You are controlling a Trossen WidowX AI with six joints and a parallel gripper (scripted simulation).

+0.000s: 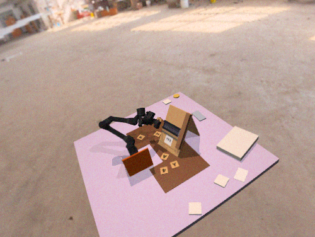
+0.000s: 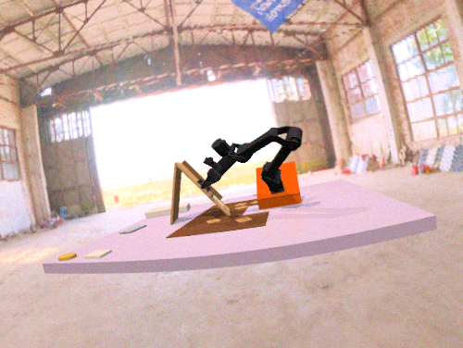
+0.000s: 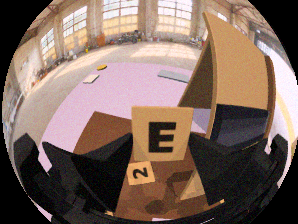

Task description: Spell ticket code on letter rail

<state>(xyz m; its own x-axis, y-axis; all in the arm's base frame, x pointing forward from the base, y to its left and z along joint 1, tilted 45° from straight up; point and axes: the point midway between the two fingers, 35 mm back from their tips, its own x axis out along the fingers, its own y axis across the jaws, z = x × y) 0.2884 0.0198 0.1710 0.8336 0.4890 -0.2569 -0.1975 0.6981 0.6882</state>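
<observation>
Right now the white ticket is 17 cm to the right of my gripper tip, 8 cm below it and 2 cm behind it. From my gripper tip the other things lie so: cream slab 51 cm to the right, 40 cm ahead, 14 cm below; then brown mat 15 cm to the right, 15 cm below, 12 cm behind; then grey plate 41 cm ahead, 15 cm below, 2 cm to the right.
</observation>
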